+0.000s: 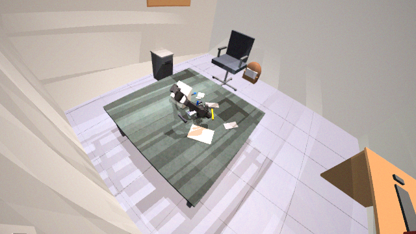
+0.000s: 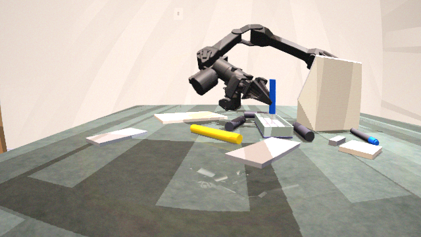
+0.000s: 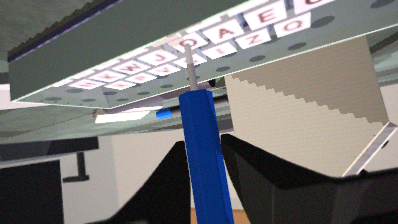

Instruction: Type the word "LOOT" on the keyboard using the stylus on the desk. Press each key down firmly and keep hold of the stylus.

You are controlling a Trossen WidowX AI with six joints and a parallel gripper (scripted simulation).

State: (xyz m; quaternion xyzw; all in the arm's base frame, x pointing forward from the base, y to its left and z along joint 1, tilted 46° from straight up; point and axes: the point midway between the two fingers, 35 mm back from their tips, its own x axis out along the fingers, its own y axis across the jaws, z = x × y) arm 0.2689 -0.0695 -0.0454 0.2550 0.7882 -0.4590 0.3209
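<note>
The keyboard is 10 mm to the right of my gripper tip and 50 mm below it. The rest, counted from my gripper tip: thin white tip 50 mm below; yellow cylinder 170 mm ahead, 60 mm to the left, 60 mm below; blue stylus 10 mm below.
</note>
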